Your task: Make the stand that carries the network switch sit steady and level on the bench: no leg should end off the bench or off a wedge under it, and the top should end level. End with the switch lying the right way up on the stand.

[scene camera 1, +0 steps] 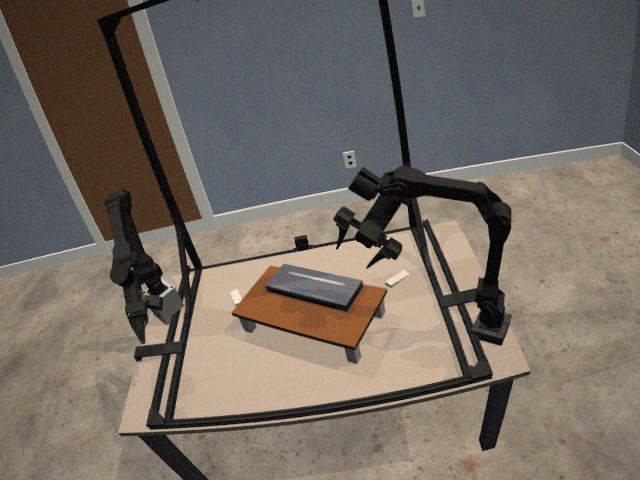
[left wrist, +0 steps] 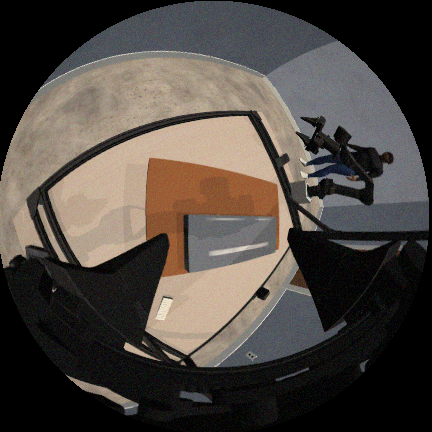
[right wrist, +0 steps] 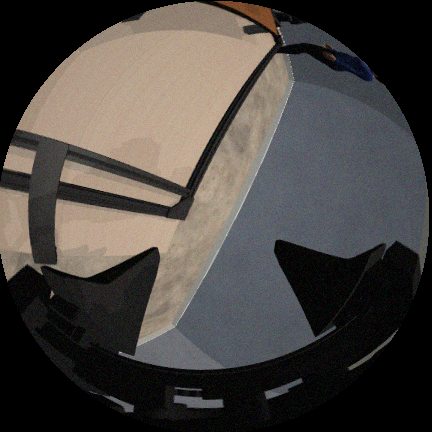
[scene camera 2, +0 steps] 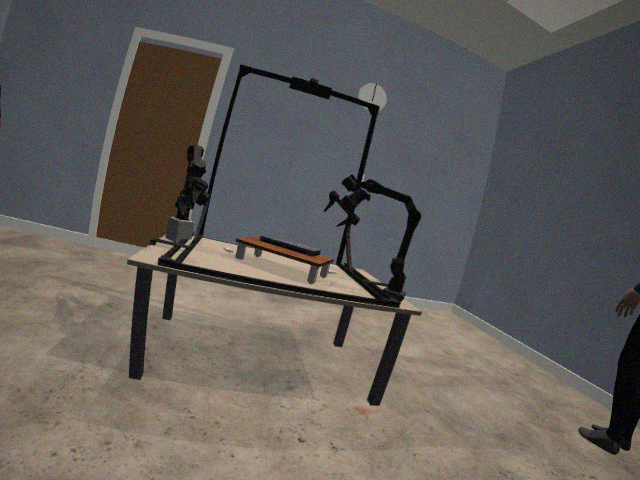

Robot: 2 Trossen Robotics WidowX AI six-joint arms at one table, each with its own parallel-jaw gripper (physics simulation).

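Frame: origin at the left arm's base, x ahead, y left, z up, level; metres.
Seen in the pictures: left gripper, between the fingertips: (scene camera 1: 351, 258) (left wrist: 229, 237) (scene camera 2: 330, 218); right gripper, between the fingertips: (scene camera 1: 143, 342) (left wrist: 297, 124) (right wrist: 217, 250) (scene camera 2: 187, 209); left arm's base, origin of its link: (scene camera 1: 491, 322) (scene camera 2: 394, 290); right arm's base, origin of its link: (scene camera 1: 157, 290) (left wrist: 308, 191) (scene camera 2: 181, 219).
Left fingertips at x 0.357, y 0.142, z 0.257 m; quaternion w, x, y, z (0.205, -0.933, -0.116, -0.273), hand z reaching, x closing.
Pixels of each thing's top centre, then the offset from my left fingertips to it. Level surfaces: height alone.
- orange-brown board, centre of its top: (left wrist: 235, 216) (scene camera 1: 307, 301) (scene camera 2: 286, 249) 0.169 m ahead, 0.036 m left, 0.190 m down
- grey switch, centre of its top: (left wrist: 244, 238) (scene camera 1: 312, 283) (scene camera 2: 290, 242) 0.179 m ahead, 0.018 m right, 0.163 m down
- pale wedge, centre of its top: (scene camera 1: 235, 295) (scene camera 2: 228, 247) 0.500 m ahead, 0.049 m left, 0.278 m down
- bench, height of its surface: 0.290 m down
The stand, an orange-brown board (scene camera 1: 305, 322) (scene camera 2: 323, 258) (left wrist: 165, 200) (right wrist: 260, 15) on grey legs, is at mid-bench; I cannot tell whether its top is level. The grey switch (scene camera 1: 314, 289) (scene camera 2: 289, 245) (left wrist: 230, 240) lies flat on its back part, a light strip on top. One pale wedge (scene camera 1: 235, 296) (scene camera 2: 227, 250) lies left of the stand; another wedge (scene camera 1: 397, 279) (scene camera 2: 332, 271) (left wrist: 164, 308) lies to its right. Neither is under a visible leg; the back left leg's foot is hidden in scene camera 1. My left gripper (scene camera 1: 353, 257) (scene camera 2: 331, 218) (left wrist: 229, 237) is open above the bench behind the stand. My right gripper (right wrist: 217, 250) is open at the far left.
A black frame (scene camera 1: 310, 411) runs around the bench (scene camera 1: 248, 382), with uprights at the back. A small black camera (scene camera 1: 301, 241) (left wrist: 262, 293) sits on the back rail. A grey block (scene camera 2: 179, 229) is at the right arm's base. A person (scene camera 2: 624, 382) stands off to the right.
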